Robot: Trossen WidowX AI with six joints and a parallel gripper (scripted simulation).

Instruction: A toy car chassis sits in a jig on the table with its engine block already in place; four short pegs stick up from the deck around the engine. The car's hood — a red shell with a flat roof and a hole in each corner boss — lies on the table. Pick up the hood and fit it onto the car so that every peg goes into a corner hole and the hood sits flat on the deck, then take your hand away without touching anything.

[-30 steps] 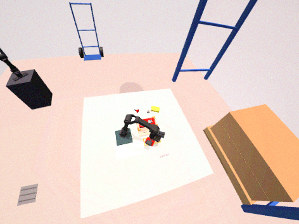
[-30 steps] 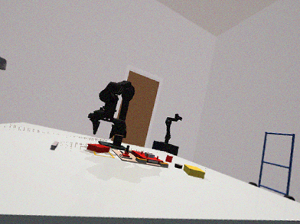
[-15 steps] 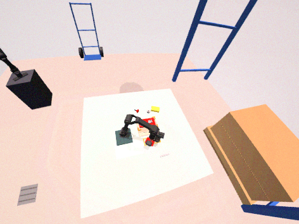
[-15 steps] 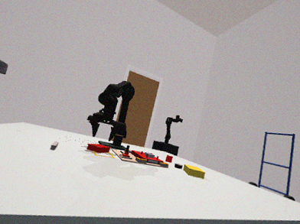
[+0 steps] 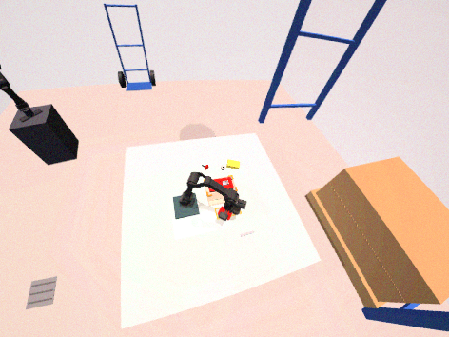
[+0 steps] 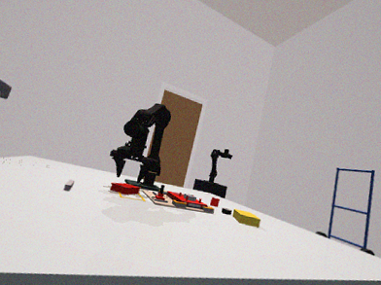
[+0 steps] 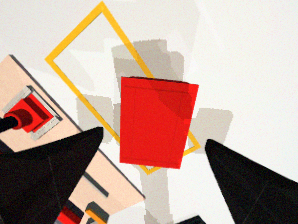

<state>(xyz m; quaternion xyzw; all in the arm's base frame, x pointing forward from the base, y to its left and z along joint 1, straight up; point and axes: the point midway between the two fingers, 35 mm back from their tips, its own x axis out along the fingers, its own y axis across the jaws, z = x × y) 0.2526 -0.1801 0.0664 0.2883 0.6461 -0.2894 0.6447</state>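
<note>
My gripper tip is now 3 cm above the red hood. Round my gripper tip: wheel 39 cm to the left, 14 cm ahead, 4 cm below; small grey bar 19 cm to the right, 9 cm ahead, 4 cm below; tan jig 21 cm to the left, 6 cm ahead, 3 cm below.
</note>
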